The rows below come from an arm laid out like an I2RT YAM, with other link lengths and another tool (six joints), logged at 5 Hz.
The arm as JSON. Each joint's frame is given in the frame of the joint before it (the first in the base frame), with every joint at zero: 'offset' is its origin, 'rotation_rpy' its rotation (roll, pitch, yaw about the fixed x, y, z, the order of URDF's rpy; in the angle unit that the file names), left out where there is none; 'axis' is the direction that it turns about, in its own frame. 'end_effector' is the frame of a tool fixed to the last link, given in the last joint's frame.
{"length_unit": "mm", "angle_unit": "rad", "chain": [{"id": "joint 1", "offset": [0.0, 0.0, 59.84], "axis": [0.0, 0.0, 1.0]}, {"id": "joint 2", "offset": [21.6, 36.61, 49.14], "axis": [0.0, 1.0, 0.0]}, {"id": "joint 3", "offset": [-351.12, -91.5, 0.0], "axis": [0.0, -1.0, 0.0]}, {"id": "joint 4", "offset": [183.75, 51.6, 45.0], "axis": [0.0, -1.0, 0.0]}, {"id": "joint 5", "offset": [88.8, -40.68, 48.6], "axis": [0.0, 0.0, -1.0]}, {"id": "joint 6", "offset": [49.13, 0.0, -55.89], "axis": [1.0, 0.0, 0.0]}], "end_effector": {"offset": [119.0, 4.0, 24.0], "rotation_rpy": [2.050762, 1.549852, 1.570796]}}
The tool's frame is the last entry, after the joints.
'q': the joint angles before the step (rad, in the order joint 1, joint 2, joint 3, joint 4, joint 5, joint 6). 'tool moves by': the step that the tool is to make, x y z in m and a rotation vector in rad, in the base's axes. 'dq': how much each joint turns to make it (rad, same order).
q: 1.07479, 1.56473, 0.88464, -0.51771, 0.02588, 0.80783
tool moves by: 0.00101, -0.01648, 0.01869, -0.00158, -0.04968, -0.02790
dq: 0.00041, -0.07213, 0.02147, -0.07184, 0.05182, 0.00961
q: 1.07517, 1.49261, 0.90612, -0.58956, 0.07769, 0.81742
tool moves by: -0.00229, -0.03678, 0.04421, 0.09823, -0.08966, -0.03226
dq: -0.05355, -0.19854, 0.01637, -0.08231, 0.01625, -0.03185
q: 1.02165, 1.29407, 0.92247, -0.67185, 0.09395, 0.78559
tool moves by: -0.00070, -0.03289, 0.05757, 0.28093, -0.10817, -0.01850
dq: -0.21813, -0.22600, -0.01572, 0.07959, -0.19040, -0.10057
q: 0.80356, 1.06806, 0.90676, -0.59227, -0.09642, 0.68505
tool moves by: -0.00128, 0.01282, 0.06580, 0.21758, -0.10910, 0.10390
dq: -0.12116, -0.04161, 0.08451, 0.08865, -0.23092, -0.06725
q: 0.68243, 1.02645, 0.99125, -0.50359, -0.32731, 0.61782
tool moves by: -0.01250, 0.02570, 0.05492, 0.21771, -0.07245, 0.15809
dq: -0.01807, -0.00354, 0.01022, 0.19781, -0.21200, 0.04350
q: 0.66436, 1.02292, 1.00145, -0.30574, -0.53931, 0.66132
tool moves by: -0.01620, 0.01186, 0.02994, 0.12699, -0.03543, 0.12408
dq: -0.00001, -0.00414, -0.02005, 0.15288, -0.13993, 0.05333
